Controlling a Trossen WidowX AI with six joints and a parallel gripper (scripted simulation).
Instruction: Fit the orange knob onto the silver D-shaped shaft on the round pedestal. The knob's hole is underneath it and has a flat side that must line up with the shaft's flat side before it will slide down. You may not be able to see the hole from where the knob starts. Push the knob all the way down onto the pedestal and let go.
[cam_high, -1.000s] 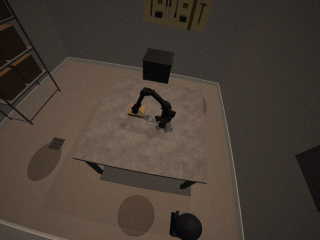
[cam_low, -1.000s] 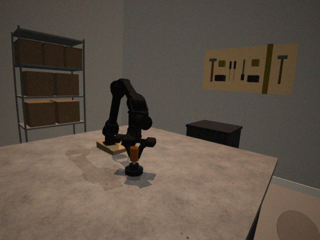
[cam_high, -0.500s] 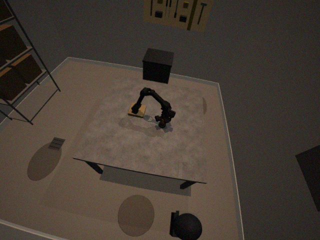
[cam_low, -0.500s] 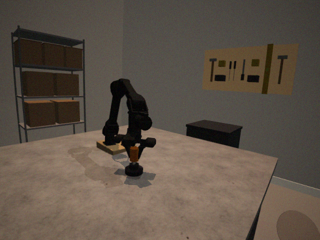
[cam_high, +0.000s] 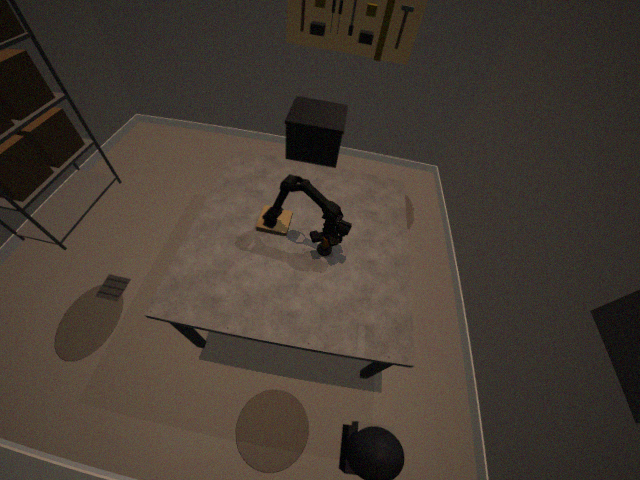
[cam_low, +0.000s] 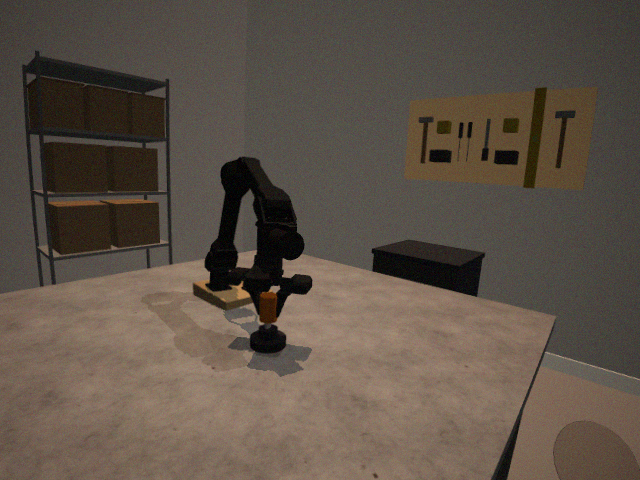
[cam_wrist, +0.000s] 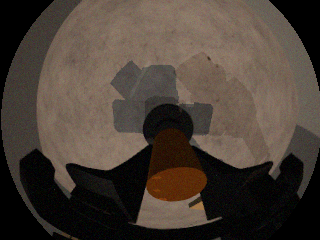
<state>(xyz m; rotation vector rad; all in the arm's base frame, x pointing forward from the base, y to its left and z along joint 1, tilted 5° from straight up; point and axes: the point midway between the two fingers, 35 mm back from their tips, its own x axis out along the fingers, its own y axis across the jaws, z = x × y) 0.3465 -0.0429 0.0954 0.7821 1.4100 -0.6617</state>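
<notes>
Now: the orange knob 30 mm above my gripper tip. Also, from my gripper tip: round black pedestal 40 mm below.
</notes>
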